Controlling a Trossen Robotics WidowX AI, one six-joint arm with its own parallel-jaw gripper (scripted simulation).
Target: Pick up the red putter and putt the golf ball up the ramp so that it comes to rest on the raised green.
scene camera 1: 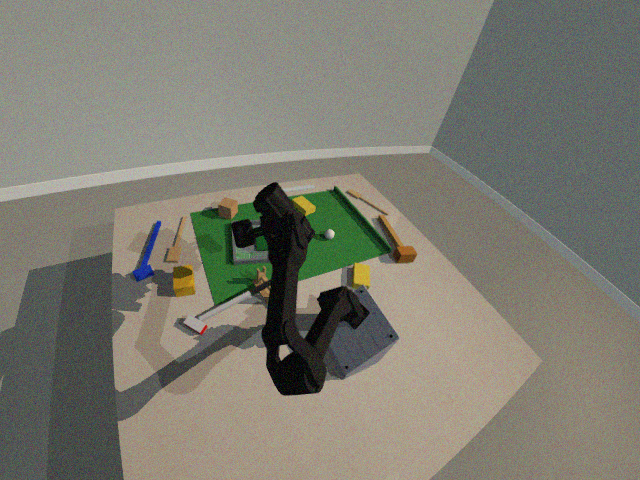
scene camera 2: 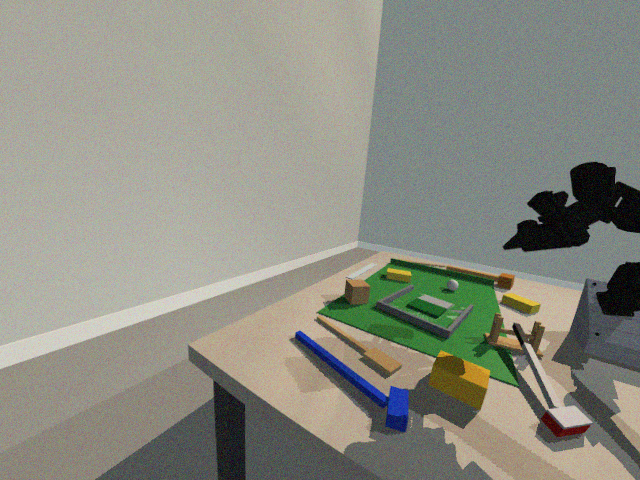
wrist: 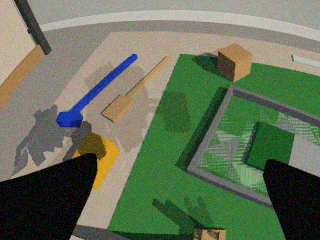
Labels:
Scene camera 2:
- my gripper
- blue putter
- green mat
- wooden rack

